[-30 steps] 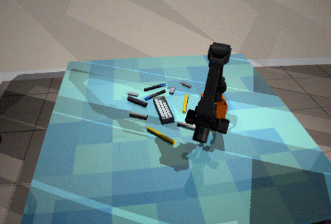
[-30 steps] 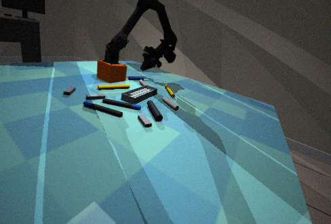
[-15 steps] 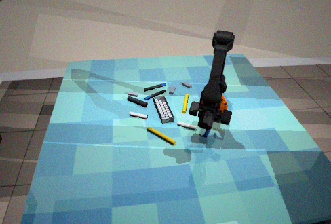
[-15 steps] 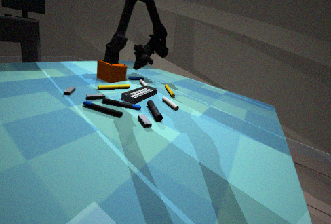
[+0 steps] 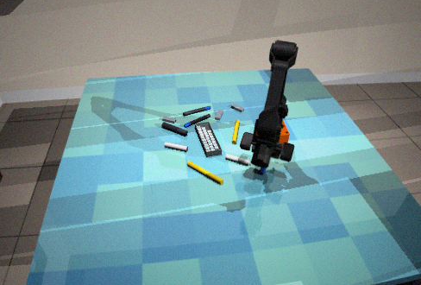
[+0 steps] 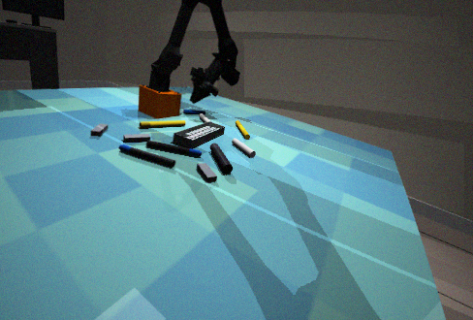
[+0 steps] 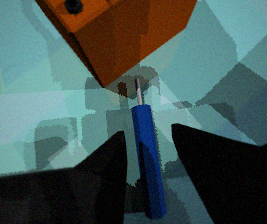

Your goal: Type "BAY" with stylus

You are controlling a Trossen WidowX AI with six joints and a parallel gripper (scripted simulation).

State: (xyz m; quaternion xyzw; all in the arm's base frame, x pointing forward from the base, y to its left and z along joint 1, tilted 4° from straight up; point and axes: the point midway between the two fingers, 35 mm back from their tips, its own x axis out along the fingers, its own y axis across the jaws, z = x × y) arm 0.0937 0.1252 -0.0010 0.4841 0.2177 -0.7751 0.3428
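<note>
My gripper tip is 10 mm past the blue stylus, 10 mm to the left of it and 40 mm above it. Also, from my gripper tip: black marker: 280 mm ahead, 310 mm to the right, 40 mm below.
</note>
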